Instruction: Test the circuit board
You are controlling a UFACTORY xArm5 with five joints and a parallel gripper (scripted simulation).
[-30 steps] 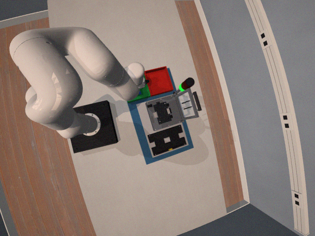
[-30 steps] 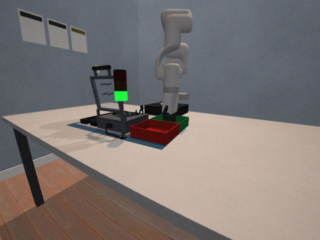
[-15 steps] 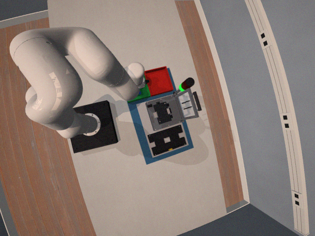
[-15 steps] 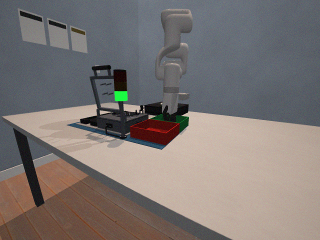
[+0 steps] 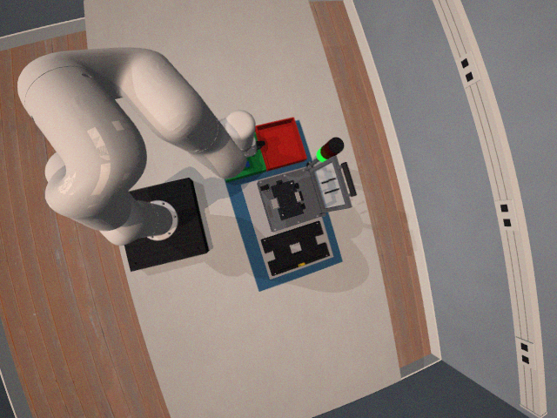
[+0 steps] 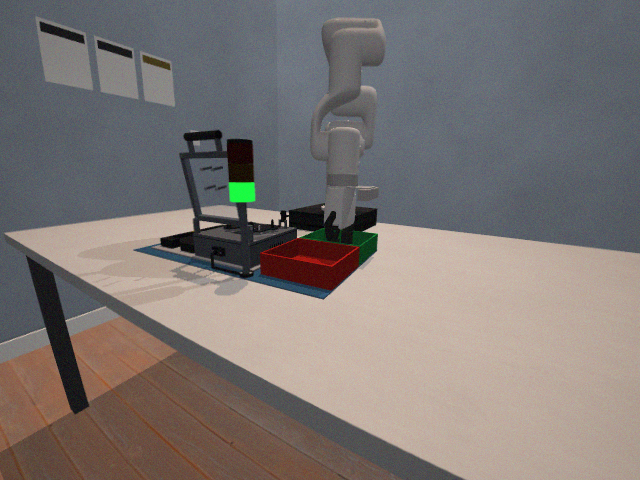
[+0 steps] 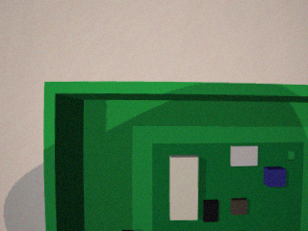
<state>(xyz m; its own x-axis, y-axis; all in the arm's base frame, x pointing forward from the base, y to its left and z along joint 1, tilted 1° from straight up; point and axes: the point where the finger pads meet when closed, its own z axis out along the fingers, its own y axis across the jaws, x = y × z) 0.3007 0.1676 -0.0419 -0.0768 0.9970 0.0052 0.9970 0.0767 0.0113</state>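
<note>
The green bin lies right at my hand. Round my hand: black block 50 mm ahead, 140 mm to the right, 70 mm above; red bin 150 mm ahead, 10 mm to the left; green circuit board 10 mm below.
</note>
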